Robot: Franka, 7 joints.
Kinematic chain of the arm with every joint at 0, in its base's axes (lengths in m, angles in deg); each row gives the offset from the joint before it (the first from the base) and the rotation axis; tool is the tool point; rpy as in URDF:
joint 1: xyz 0 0 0.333 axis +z
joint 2: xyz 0 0 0 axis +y
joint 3: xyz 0 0 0.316 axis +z
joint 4: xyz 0.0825 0 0 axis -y
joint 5: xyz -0.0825 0 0.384 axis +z
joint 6: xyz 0 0 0 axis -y
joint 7: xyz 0.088 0 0 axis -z
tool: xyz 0 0 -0.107 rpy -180 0 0
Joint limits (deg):
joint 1: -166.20..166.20
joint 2: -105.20..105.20
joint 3: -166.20..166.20
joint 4: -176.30..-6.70
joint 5: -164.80..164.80
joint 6: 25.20..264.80
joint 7: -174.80..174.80
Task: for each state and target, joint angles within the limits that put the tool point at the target. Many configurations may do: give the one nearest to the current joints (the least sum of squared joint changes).
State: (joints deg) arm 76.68 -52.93 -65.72 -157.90 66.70 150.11 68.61
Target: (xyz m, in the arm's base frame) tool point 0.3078 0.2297 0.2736
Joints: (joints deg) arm 105.77 -37.23 -74.96 -157.70 66.01 150.64 68.61
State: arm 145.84 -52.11 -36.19 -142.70 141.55 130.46 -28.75
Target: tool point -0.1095 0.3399 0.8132
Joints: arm 151.87 -47.06 -27.40 -121.61 142.23 125.52 -28.75
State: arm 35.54 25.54 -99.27 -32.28 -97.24 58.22 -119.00
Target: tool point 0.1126 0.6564 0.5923
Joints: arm 76.16 78.44 -110.38 -6.70 -109.95 46.51 -119.00
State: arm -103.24 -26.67 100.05 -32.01 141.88 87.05 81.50
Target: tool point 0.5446 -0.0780 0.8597
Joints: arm -124.12 -17.50 88.21 -77.33 132.72 82.08 81.50
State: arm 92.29 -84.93 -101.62 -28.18 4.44 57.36 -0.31
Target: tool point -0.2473 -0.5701 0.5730
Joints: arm 50.81 -67.76 -97.43 -6.70 7.79 30.36 -0.31
